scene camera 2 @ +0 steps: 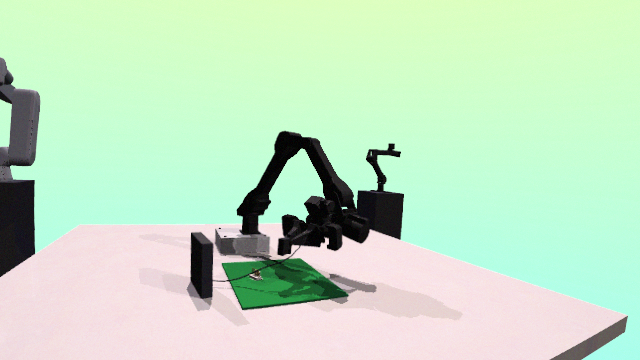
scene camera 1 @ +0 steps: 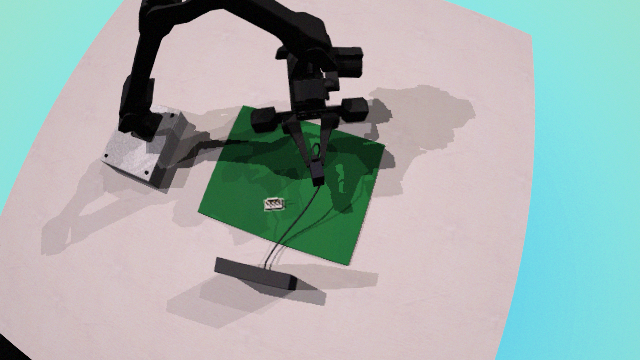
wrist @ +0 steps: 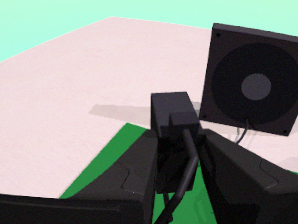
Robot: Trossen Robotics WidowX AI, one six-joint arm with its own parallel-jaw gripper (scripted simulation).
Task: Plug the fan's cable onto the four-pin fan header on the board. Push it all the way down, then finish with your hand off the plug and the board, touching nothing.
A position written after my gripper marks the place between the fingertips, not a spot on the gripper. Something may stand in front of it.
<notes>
I see my gripper point(scene camera 1: 315, 166), a black plug point(wrist: 170, 113) and a green board point(scene camera 1: 251, 168).
My gripper also shows in scene camera 2 point(scene camera 2: 286, 242) and in the wrist view point(wrist: 177, 138). The green board is seen too in scene camera 2 point(scene camera 2: 293, 281).
</notes>
